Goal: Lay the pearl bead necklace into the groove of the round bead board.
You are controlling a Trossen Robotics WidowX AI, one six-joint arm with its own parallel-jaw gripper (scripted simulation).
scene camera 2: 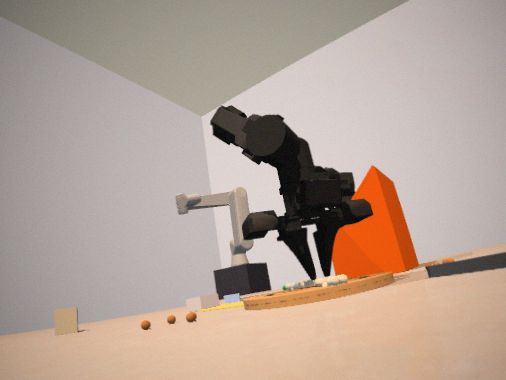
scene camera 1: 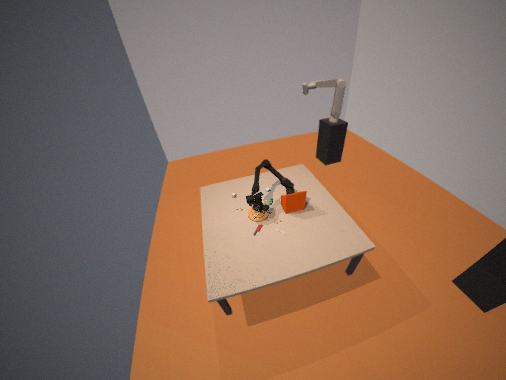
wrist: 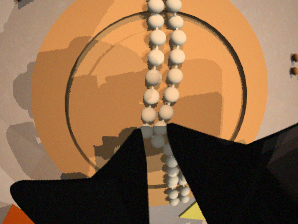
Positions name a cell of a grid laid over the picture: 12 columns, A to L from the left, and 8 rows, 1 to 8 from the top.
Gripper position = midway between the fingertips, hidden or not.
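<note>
Gripper (scene camera 2: H6) visible. Also gripper (wrist: G5).
</note>
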